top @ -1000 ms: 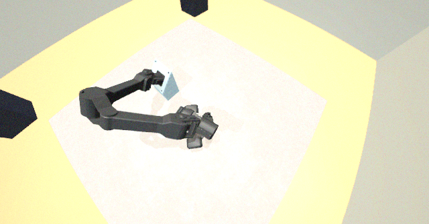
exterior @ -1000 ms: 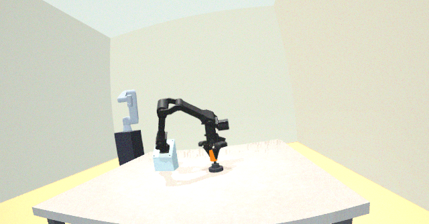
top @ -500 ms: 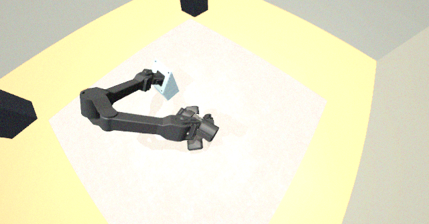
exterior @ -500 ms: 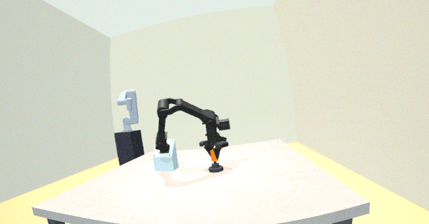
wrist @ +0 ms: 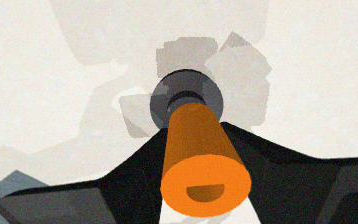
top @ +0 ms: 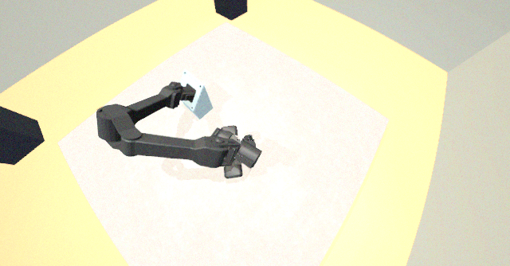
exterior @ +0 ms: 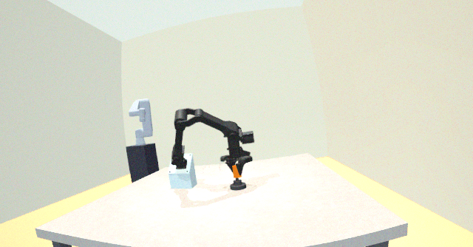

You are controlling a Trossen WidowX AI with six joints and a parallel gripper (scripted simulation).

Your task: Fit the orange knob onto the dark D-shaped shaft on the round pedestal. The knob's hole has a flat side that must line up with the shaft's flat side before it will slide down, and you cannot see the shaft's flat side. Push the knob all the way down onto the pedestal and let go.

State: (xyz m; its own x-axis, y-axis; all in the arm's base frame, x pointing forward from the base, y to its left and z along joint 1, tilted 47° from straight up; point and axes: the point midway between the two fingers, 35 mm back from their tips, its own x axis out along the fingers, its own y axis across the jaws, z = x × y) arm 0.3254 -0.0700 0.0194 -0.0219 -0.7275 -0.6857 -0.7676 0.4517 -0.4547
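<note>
The pedestal with shaft lies 40 mm below my gripper tip and 10 mm behind it. The rest, counted from my gripper tip: orange knob (20 mm above).
</note>
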